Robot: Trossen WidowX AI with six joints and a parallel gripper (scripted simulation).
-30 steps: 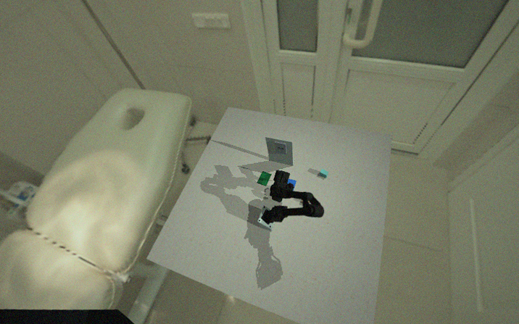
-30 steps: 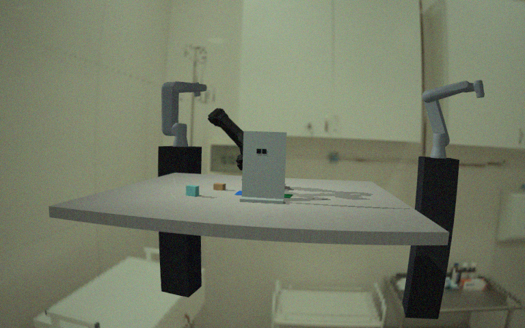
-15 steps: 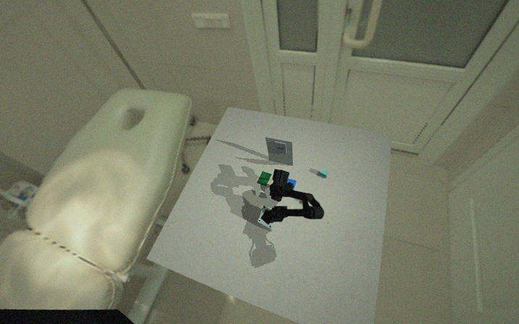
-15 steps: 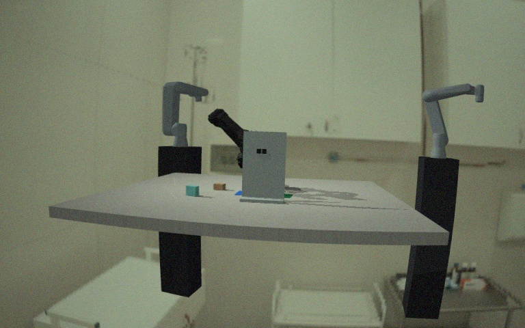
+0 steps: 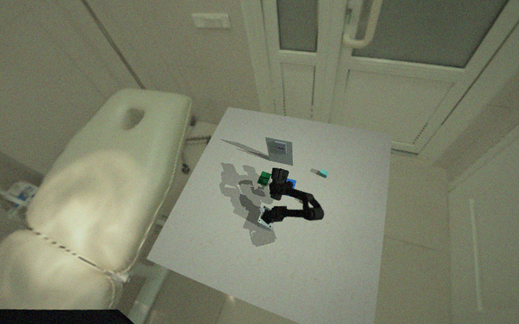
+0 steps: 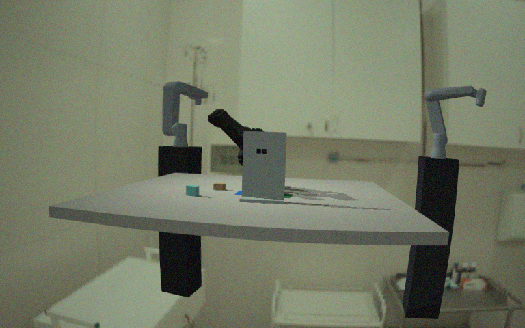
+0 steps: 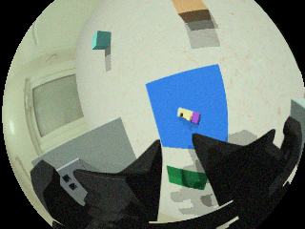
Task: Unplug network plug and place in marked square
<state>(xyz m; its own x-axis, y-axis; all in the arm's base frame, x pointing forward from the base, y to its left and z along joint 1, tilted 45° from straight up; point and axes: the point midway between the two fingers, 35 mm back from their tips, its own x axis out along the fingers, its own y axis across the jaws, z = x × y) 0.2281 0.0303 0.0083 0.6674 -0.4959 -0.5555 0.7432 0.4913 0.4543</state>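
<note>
Now: gripper tip 5 cm above the network plug, 1 cm to the left of it and 1 cm short of it. Also, from my gripper tip: blue square 6 cm below, 1 cm to the right, 1 cm ahead; grey panel 17 cm ahead, 9 cm to the left, 6 cm above.
</note>
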